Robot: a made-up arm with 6 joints. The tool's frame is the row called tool.
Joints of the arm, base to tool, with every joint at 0 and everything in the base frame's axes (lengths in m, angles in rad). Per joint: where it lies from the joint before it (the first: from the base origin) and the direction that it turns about. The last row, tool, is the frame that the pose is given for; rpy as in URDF.
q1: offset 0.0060 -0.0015 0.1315 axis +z
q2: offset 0.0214 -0.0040 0.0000 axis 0.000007 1 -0.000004
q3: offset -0.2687 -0.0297 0.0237 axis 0.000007 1 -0.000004
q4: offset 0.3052 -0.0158 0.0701 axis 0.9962 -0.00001 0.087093
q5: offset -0.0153 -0.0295 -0.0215 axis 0.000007 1 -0.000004
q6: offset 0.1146 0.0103 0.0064 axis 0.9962 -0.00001 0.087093
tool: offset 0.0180 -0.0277 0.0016 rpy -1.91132 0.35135 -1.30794
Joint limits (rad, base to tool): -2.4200..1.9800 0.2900..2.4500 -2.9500..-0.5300 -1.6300..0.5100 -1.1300..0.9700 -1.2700..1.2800
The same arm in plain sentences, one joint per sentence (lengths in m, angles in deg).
The arm has six revolute joints in a row. What follows holds with every joint at zero, and every direction is one of the base frame's.
Joint 1 is mounted 0.006 m along +x and 0.0015 m along -y and 0.1315 m along +z from the base frame's origin and turns about +z, from -138.66 to 113.45 deg.
Joint 2 is mounted 0.0214 m along +x and 0.004 m along -y from joint 1 and turns about +y, from 16.62 to 140.37 deg.
Joint 3 is mounted 0.2687 m along -x and 0.0297 m along -y and 0.0237 m along +z from joint 2 and turns about +y, from -169.02 to -30.37 deg.
Joint 4 is mounted 0.3052 m along +x and 0.0158 m along -y and 0.0701 m along +z from joint 3 and turns about the direction (0.9962, 0, 0.0871), from -93.39 to 29.22 deg.
Joint 5 is mounted 0.0153 m along -x and 0.0295 m along -y and 0.0215 m along -z from joint 4 and turns about +y, from -64.74 to 55.58 deg.
Joint 6 is mounted 0.1146 m along +x and 0.0103 m along +y and 0.0064 m along +z from joint 5 and turns about the direction (0.9962, 0, 0.0871), from -72.77 to 73.34 deg.
The tool frame, which is the frame that the pose is given for, is mounted 0.018 m along +x and 0.0277 m along -y and 0.0016 m along +z from joint 6; its axes are the base frame's turned by roll -109.51, pitch 20.13 and yaw -74.94 deg (as in URDF: about the fixed x, then y, then z).

